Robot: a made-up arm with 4 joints. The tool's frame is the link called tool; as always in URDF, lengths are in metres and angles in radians. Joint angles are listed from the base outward.
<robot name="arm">
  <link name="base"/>
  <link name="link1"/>
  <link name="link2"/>
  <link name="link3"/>
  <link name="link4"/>
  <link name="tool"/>
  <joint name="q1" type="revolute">
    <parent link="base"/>
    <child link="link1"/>
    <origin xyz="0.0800 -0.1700 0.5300" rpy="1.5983 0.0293 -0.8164"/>
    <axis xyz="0 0 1"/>
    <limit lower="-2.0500" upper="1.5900"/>
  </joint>
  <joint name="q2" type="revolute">
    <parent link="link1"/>
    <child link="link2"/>
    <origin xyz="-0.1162 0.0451 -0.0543" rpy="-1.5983 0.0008 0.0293"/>
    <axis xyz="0 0 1"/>
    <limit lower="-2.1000" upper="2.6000"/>
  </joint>
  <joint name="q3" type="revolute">
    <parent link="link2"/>
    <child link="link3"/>
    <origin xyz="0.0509 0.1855 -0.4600" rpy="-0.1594 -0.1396 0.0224"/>
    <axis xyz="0 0 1"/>
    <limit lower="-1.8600" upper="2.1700"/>
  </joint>
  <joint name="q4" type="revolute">
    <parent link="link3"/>
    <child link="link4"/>
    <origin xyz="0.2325 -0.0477 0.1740" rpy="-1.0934 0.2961 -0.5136"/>
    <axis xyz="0 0 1"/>
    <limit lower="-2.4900" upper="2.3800"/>
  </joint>
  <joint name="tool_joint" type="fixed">
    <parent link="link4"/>
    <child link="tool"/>
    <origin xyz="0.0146 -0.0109 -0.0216" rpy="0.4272 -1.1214 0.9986"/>
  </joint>
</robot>
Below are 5 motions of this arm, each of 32 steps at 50 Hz.
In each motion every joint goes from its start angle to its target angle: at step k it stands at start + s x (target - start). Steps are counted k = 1, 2, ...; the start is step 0. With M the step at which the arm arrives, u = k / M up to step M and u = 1 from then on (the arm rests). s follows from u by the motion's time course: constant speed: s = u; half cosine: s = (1 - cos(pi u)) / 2; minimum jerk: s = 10 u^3 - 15 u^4 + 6 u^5.
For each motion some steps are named. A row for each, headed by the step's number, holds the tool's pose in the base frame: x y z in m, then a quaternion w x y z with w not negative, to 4 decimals.
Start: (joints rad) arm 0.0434 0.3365 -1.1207 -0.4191
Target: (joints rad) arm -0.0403 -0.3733 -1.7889 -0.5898
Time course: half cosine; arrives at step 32
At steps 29, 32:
29: 0.0052 0.0435 0.3169 0.3512 -0.2004 0.0600 -0.9126
32: 0.0068 0.0476 0.3167 0.3367 -0.2003 0.0637 -0.9178

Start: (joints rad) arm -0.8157 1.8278 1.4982 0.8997
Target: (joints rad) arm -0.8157 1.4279 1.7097 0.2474
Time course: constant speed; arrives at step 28
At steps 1, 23, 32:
1: -0.2969 0.2935 0.7504 0.2709 0.0058 -0.1395 -0.9524
23: -0.2163 0.3621 0.7454 0.1113 -0.1268 0.0281 -0.9853
32: -0.1964 0.3749 0.7413 0.0703 -0.1525 0.0660 -0.9836

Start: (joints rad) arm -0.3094 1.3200 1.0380 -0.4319
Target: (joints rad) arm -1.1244 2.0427 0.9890 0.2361
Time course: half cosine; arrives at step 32
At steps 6, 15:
6: -0.0296 0.4155 0.4720 0.4296 0.0804 -0.1573 0.8856
15: -0.1289 0.3819 0.6571 0.2576 0.2129 -0.1597 0.9289

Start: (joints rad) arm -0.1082 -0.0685 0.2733 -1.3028
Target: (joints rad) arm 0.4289 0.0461 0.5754 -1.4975
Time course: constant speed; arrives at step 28
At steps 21, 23, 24, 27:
21: 0.4351 -0.0848 0.3653 0.7069 -0.6347 -0.3042 -0.0702
23: 0.4422 -0.0831 0.3703 0.6900 -0.6455 -0.3211 -0.0639
24: 0.4457 -0.0821 0.3728 0.6813 -0.6508 -0.3294 -0.0607
27: 0.4558 -0.0790 0.3801 0.6545 -0.6663 -0.3536 -0.0508

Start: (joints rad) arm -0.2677 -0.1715 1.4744 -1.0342
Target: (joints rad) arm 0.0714 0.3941 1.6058 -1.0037
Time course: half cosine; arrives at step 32
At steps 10, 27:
10: 0.4008 0.1809 0.2768 0.8250 -0.1979 -0.2083 0.4866
27: 0.3223 0.2891 0.2616 0.6441 -0.2384 -0.2724 0.6738

